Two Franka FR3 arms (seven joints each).
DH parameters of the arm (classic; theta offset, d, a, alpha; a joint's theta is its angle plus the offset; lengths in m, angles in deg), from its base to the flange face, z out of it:
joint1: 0 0.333 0 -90
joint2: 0 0 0 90
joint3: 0 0.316 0.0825 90
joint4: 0 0 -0.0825 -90
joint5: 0 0.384 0 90
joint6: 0 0 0.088 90
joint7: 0 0.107 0 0
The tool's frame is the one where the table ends.
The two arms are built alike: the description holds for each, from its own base.
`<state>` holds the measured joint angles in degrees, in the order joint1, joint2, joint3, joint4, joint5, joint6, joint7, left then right.
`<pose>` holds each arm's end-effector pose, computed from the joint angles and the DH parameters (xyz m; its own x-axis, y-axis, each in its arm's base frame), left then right.
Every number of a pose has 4 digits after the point.
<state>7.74 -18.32 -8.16 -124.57 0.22 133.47 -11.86 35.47 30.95 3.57 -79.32 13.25 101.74 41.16</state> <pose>0.4987 -0.0108 0.5740 0.8719 0.1827 0.4544 0.1818 -0.9823 0.0461 0.5316 0.4465 0.3904 0.9562 -0.0914 -0.2779 -0.1190 -0.9893 -0.0840</pose>
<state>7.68 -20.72 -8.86 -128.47 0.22 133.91 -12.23 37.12 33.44 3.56 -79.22 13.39 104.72 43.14</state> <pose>0.4831 -0.0175 0.5598 0.8811 0.1761 0.4389 0.1788 -0.9832 0.0357 0.5259 0.4659 0.3646 0.9551 -0.1098 -0.2751 -0.1367 -0.9873 -0.0807</pose>
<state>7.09 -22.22 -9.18 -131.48 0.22 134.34 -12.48 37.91 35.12 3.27 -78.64 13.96 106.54 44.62</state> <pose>0.4722 -0.0245 0.5458 0.8908 0.1663 0.4228 0.1705 -0.9849 0.0281 0.5264 0.4749 0.3508 0.9524 -0.1347 -0.2734 -0.1635 -0.9829 -0.0851</pose>
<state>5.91 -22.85 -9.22 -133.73 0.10 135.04 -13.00 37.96 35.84 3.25 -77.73 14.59 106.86 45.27</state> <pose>0.4655 -0.0335 0.5323 0.8991 0.1582 0.4082 0.1605 -0.9866 0.0287 0.5289 0.4781 0.3498 0.9497 -0.1478 -0.2762 -0.1799 -0.9791 -0.0948</pose>
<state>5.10 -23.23 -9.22 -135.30 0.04 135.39 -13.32 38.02 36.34 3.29 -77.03 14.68 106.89 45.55</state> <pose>0.4606 -0.0392 0.5221 0.9060 0.1521 0.3949 0.1537 -0.9877 0.0279 0.5302 0.4805 0.3493 0.9493 -0.1510 -0.2758 -0.1840 -0.9780 -0.0979</pose>
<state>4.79 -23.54 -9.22 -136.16 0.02 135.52 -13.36 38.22 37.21 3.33 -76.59 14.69 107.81 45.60</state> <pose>0.4575 -0.0412 0.5172 0.9095 0.1484 0.3884 0.1501 -0.9883 0.0261 0.5313 0.4845 0.3432 0.9507 -0.1510 -0.2707 -0.1847 -0.9773 -0.1037</pose>
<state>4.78 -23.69 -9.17 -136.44 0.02 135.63 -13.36 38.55 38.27 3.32 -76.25 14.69 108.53 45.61</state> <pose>0.4565 -0.0407 0.5162 0.9095 0.1491 0.3881 0.1509 -0.9882 0.0260 0.5309 0.4888 0.3335 0.9510 -0.1494 -0.2706 -0.1829 -0.9777 -0.1029</pose>
